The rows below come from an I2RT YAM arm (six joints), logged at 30 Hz.
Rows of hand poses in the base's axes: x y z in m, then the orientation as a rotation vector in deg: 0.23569, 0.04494, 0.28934, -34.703, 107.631, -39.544; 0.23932, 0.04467, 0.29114, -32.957, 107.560, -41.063; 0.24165, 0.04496, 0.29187, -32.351, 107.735, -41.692; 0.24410, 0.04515, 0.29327, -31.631, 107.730, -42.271; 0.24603, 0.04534, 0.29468, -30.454, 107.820, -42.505; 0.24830, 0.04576, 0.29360, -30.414, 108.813, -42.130; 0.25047, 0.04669, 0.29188, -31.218, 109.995, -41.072; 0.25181, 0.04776, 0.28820, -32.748, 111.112, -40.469; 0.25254, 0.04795, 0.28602, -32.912, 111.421, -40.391; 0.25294, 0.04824, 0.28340, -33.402, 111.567, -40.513; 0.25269, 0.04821, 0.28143, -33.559, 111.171, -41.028; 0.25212, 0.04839, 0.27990, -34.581, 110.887, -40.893; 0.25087, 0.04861, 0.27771, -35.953, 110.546, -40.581; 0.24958, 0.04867, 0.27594, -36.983, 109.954, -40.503; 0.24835, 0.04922, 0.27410, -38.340, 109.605, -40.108; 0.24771, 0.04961, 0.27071, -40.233, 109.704, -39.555; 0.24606, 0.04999, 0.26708, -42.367, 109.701, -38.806; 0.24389, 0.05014, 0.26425, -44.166, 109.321, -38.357; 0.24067, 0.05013, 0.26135, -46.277, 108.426, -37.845; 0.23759, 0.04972, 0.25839, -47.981, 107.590, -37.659; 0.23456, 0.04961, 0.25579, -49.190, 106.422, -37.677; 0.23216, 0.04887, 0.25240, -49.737, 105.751, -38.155
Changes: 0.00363, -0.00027, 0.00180, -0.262, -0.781, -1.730; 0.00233, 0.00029, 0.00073, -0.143, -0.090, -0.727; 0.00245, 0.00019, 0.00140, -0.077, -0.290, -0.703; 0.00193, 0.00019, 0.00141, 0.381, -0.378, -0.842; 0.00227, 0.00042, -0.00108, 0.397, 0.866, -0.207; 0.00217, 0.00093, -0.00172, 0.514, 1.360, 0.549; 0.00134, 0.00107, -0.00368, -0.139, 1.585, 0.781; 0.00073, 0.00019, -0.00218, 0.011, 0.339, 0.018; 0.00040, 0.00029, -0.00262, -0.286, 0.317, 0.182; -0.00025, -0.00003, -0.00197, -0.466, -0.297, 0.009; -0.00057, 0.00018, -0.00153, -0.375, 0.151, 0.776; -0.00125, 0.00022, -0.00219, -0.411, 0.249, 1.083; -0.00129, 0.00006, -0.00177, -0.447, -0.107, 0.871; -0.00123, 0.00055, -0.00184, -0.355, 0.257, 1.109; -0.00064, 0.00039, -0.00339, -0.460, 0.885, 1.305; -0.00165, 0.00038, -0.00363, -0.443, 0.924, 1.562; -0.00217, 0.00015, -0.00283, -0.523, 0.454, 1.384; -0.00322, -0.00001, -0.00290, -0.645, 0.165, 1.801; -0.00308, -0.00041, -0.00296, -0.691, 0.030, 1.398; -0.00303, -0.00011, -0.00260, -0.608, -0.474, 1.178; -0.00240, -0.00074, -0.00339, -0.607, -0.390, 0.387
